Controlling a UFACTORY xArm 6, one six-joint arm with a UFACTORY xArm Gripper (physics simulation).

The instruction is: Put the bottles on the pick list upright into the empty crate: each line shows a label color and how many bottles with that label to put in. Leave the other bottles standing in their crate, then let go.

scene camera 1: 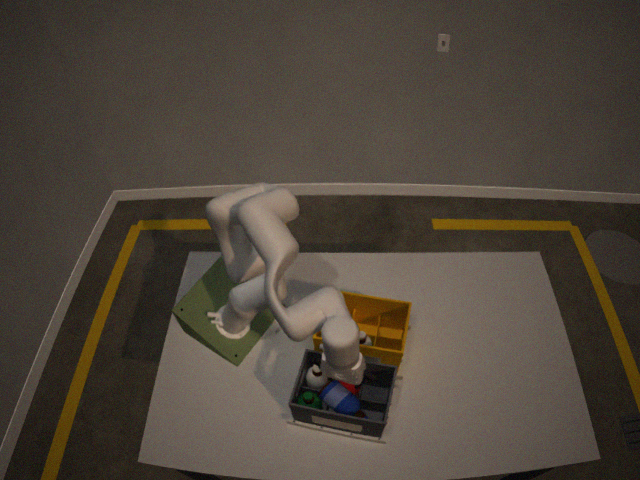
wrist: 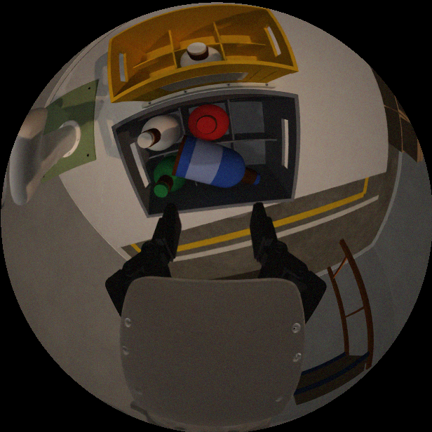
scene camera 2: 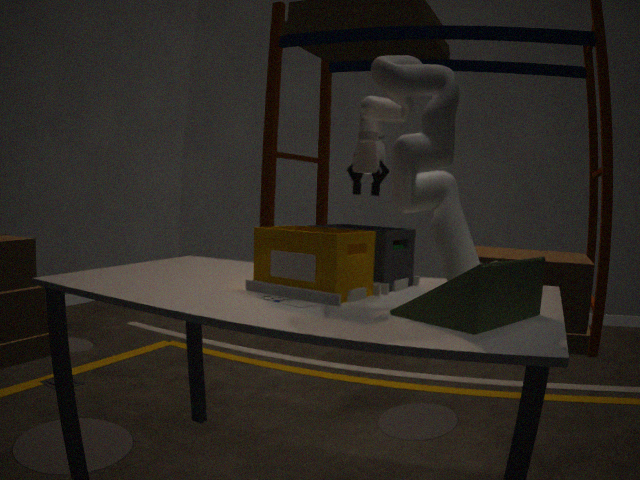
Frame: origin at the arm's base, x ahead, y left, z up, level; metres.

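Seen in the pictures: gripper, fingertip midpoint: (scene camera 1: 345, 380) (scene camera 2: 365, 195); arm's base, origin of the base link: (scene camera 1: 232, 321).
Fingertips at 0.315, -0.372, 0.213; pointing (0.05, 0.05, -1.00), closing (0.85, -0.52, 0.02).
Offsets run from my fingertips to a thing's top centre, as dx, dy, dz. Level surfaces: height alone.
My gripper (scene camera 2: 366, 194) (wrist: 214, 213) is open and empty, high above the crates; its fingertips are hidden in scene camera 1. A blue bottle {+0.000, -0.015, -0.104} (scene camera 1: 339, 397) (wrist: 215, 164) lies tipped across the dividers of the grey crate {+0.004, +0.024, -0.098} (scene camera 1: 374, 427) (scene camera 2: 408, 258) (wrist: 292, 170), neck toward the right. Beside it in that crate are a white bottle {-0.060, +0.103, -0.110} (scene camera 1: 314, 379) (wrist: 167, 132), a red bottle {+0.026, +0.063, -0.110} (scene camera 1: 349, 386) (wrist: 217, 117) and a green bottle {-0.101, +0.019, -0.110} (scene camera 1: 308, 400) (wrist: 172, 172), which look upright. Another white bottle {+0.090, +0.187, -0.110} (scene camera 1: 366, 339) (wrist: 187, 60) stands in the yellow crate (scene camera 1: 382, 353) (scene camera 2: 356, 273) (wrist: 155, 82). The pick list is too small to read.
The two crates stand close together on the white table {dz -0.273} (scene camera 1: 480, 372) (scene camera 2: 170, 279) (wrist: 340, 120). The green base plate (scene camera 1: 201, 299) (scene camera 2: 491, 299) (wrist: 85, 110) of the arm is to their left in scene camera 1. An orange-posted rack (scene camera 2: 268, 118) stands behind the table.
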